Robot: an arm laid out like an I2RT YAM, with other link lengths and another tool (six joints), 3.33 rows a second.
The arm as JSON. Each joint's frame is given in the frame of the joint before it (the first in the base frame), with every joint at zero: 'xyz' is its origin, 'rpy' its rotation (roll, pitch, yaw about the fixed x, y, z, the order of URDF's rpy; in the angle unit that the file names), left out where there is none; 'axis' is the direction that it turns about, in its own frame. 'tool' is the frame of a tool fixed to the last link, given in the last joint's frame.
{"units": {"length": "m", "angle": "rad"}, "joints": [
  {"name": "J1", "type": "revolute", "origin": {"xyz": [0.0, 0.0, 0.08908], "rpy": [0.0, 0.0, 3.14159]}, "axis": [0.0, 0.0, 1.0]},
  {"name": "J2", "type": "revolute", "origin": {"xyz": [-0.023, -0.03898, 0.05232], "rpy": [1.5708, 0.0, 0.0]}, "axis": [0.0, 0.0, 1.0]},
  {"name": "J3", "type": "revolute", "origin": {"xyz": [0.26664, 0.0, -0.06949], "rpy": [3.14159, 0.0, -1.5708]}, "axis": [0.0, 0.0, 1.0]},
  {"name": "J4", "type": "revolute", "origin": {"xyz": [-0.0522, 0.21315, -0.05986], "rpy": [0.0, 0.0, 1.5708]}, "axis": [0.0, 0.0, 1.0]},
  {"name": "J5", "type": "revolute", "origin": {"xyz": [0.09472, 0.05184, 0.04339], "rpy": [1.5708, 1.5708, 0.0]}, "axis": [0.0, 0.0, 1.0]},
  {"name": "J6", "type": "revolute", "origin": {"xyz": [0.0, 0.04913, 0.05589], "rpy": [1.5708, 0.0, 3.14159]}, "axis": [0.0, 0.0, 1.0]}
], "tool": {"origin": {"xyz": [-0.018, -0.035, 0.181], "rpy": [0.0, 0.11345, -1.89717]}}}
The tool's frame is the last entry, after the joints.
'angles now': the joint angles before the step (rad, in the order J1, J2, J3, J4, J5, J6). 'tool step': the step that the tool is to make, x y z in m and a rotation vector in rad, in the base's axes. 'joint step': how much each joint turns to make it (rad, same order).
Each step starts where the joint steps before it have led.
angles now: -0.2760 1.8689 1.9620 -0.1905 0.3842 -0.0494
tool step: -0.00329 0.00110 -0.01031 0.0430 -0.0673 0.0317
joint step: -0.0149 -0.0456 -0.1620 0.1480 -0.0514 0.0599
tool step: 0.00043 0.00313 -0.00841 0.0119 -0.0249 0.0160
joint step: -0.0002 -0.0144 -0.0806 0.0807 -0.0172 0.0185
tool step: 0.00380 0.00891 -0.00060 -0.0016 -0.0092 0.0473
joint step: -0.0027 -0.0064 -0.0246 0.0278 -0.0500 -0.0013
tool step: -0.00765 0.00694 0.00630 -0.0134 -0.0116 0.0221
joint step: -0.0023 -0.0387 -0.0450 0.0239 -0.0240 -0.0106
